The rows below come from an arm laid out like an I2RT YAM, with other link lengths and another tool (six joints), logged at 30 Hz.
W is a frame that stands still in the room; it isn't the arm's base.
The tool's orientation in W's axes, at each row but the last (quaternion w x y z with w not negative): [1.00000, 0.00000, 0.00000, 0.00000]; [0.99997, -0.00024, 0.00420, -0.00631]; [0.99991, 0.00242, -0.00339, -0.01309]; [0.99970, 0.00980, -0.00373, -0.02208]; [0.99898, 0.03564, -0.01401, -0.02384]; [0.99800, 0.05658, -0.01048, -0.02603]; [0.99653, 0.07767, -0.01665, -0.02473]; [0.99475, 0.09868, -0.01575, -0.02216]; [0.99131, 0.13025, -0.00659, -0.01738]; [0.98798, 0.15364, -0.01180, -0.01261]
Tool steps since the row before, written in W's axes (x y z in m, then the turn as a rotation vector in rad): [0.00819, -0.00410, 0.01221, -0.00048, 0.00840, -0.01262]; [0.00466, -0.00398, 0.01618, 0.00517, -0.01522, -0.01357]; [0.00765, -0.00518, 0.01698, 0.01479, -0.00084, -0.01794]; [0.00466, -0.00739, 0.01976, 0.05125, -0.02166, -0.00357]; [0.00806, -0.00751, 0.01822, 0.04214, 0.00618, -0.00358]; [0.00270, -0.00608, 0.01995, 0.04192, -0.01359, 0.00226]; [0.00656, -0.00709, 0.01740, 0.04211, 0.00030, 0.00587]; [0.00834, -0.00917, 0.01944, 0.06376, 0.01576, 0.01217]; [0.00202, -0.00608, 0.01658, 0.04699, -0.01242, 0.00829]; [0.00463, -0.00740, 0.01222, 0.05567, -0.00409, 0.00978]
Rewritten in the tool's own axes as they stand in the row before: [0.00819, -0.00410, 0.01221, -0.00048, 0.00840, -0.01262]; [0.00457, -0.00393, 0.01622, 0.00548, -0.01515, -0.01353]; [0.00790, -0.00489, 0.01695, 0.01469, -0.00054, -0.01804]; [0.00512, -0.00679, 0.01986, 0.05213, -0.01945, -0.00355]; [0.00889, -0.00580, 0.01846, 0.04168, 0.00787, -0.00526]; [0.00338, -0.00363, 0.02044, 0.04262, -0.01110, 0.00277]; [0.00743, -0.00398, 0.01803, 0.04219, 0.00318, 0.00419]; [0.00928, -0.00481, 0.02055, 0.06325, 0.02045, 0.00657]; [0.00238, -0.00152, 0.01755, 0.04748, -0.00831, 0.01039]; [0.00508, -0.00324, 0.01376, 0.05594, 0.00026, 0.00904]
